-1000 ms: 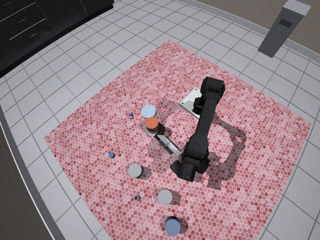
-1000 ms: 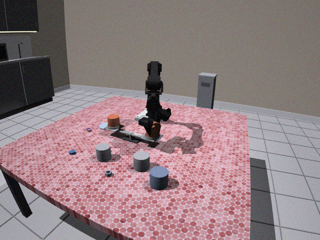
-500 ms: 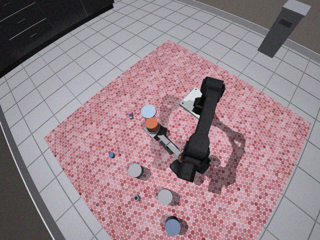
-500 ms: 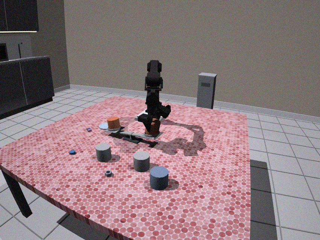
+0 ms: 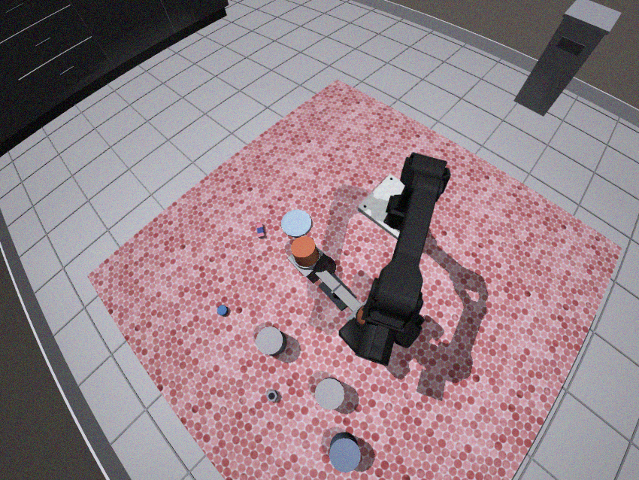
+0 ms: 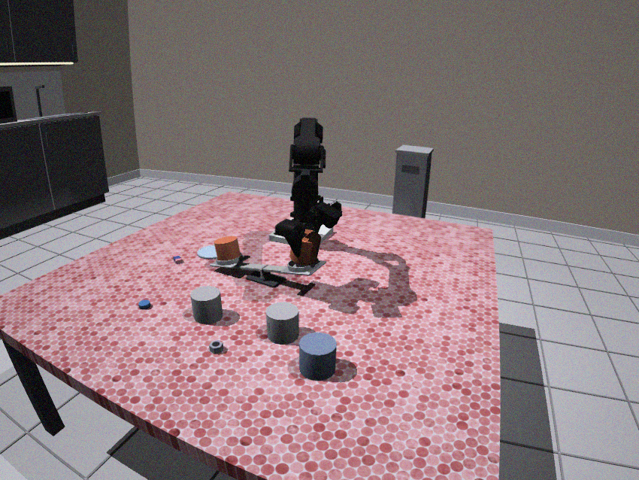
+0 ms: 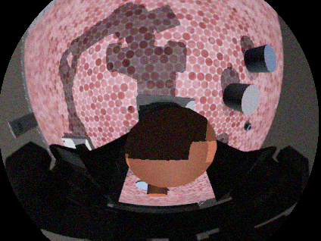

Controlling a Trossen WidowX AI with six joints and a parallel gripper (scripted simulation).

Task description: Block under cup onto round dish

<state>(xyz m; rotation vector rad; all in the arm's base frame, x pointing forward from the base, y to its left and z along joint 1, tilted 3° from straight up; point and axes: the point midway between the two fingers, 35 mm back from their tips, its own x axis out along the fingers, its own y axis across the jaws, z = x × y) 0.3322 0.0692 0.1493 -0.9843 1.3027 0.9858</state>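
My gripper tip is now 3 cm above the grey block and 1 cm to the left of it. Also, from my gripper tip: round dish: 35 cm to the right, 17 cm behind, 11 cm below; blue disc: 38 cm to the right, 18 cm ahead, 11 cm below; nut: 29 cm ahead, 13 cm to the right, 11 cm below.
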